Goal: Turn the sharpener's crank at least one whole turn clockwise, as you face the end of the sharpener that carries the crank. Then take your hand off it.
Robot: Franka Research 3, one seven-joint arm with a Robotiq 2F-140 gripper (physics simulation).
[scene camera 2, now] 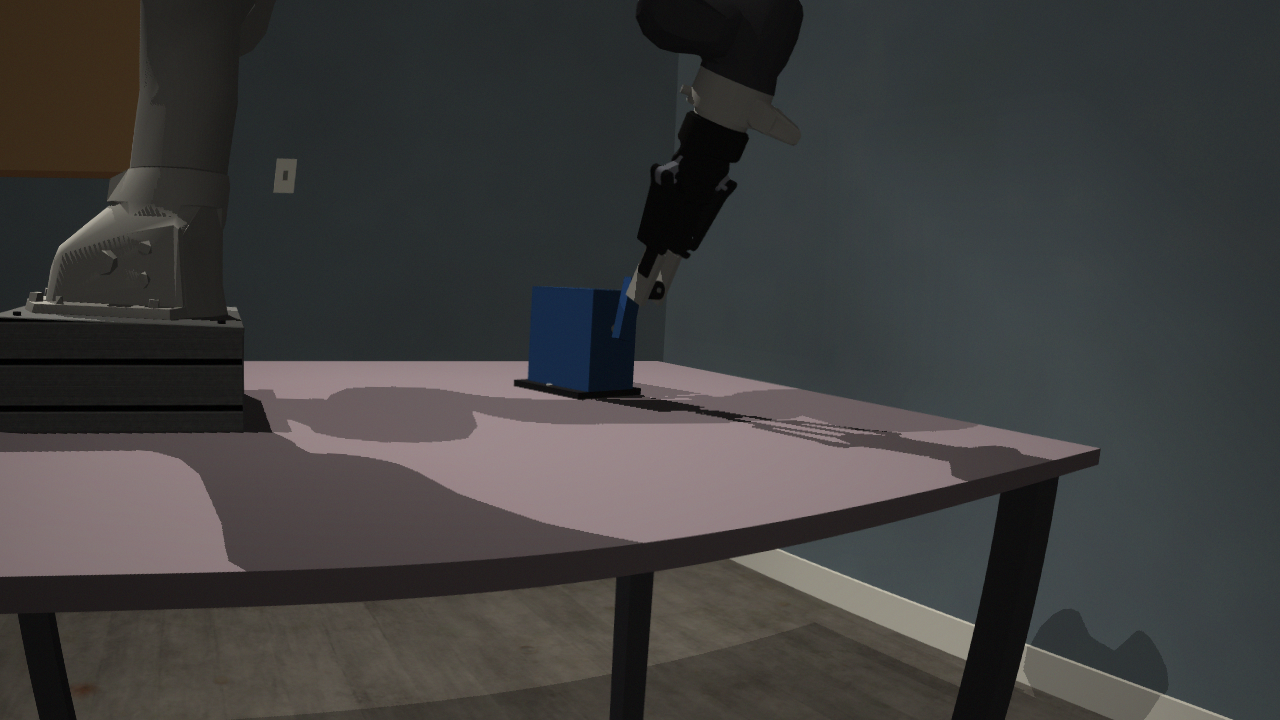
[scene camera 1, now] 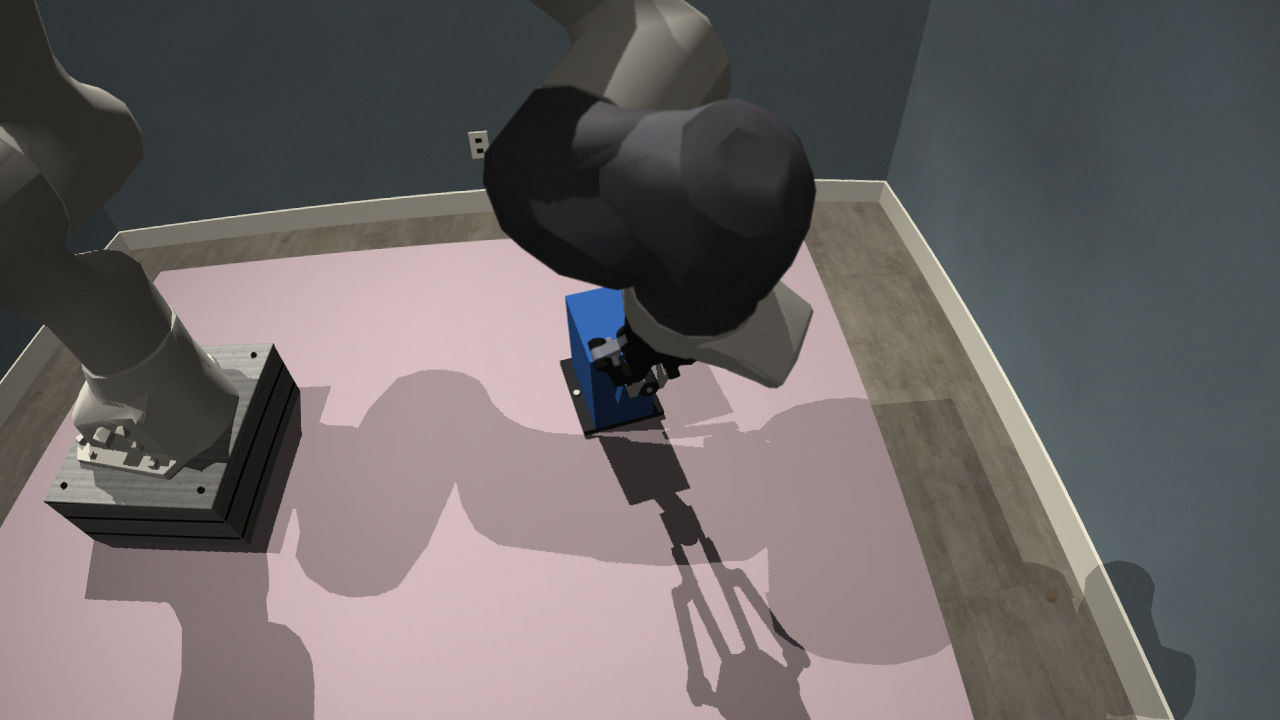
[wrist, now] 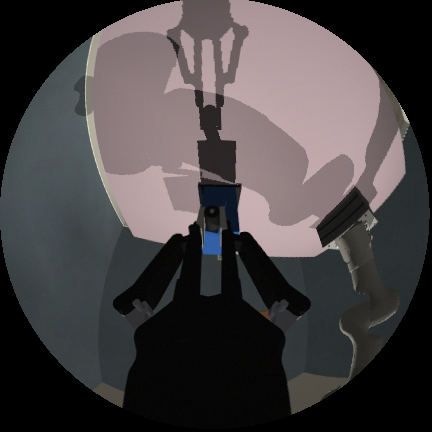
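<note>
The sharpener is a blue box standing upright on a thin black base plate. Its blue crank arm is on the end face turned toward the right in the scene camera 2 view, and points upward, leaning slightly. The dark crank handle sticks out near the arm's upper end, close to the height of the box top. My gripper comes down tilted and is shut on the handle. The gripper partly hides the crank arm in the scene camera 1 view.
The robot's grey and black mount stands on the pink table, left of the sharpener in both scene views. A dark wall rises beyond the table's right side. Arm shadows cross the table.
</note>
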